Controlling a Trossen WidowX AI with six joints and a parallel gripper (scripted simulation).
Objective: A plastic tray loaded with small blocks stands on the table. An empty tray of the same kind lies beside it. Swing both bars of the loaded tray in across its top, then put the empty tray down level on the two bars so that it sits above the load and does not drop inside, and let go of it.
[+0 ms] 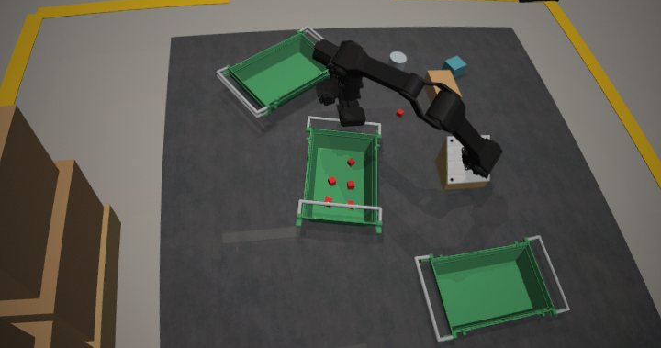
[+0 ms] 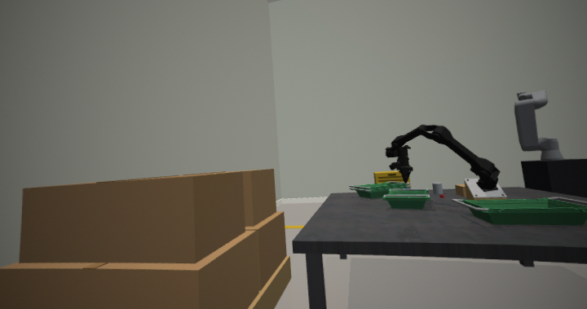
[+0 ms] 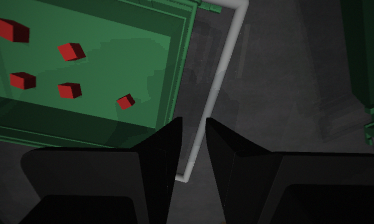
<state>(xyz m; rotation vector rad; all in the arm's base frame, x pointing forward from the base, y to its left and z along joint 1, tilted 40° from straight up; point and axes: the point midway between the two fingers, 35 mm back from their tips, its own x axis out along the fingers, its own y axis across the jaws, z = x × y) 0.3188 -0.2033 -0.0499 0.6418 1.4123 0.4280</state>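
The green tray is 540 mm to the left of my gripper tip, 240 mm behind it and 60 mm below it. Round my gripper tip: grey cylinder: 260 mm behind, 240 mm to the right, 70 mm below; tan box: 370 mm behind, 110 mm to the right, 80 mm below; red block: 210 mm behind, 100 mm below, 60 mm to the right.
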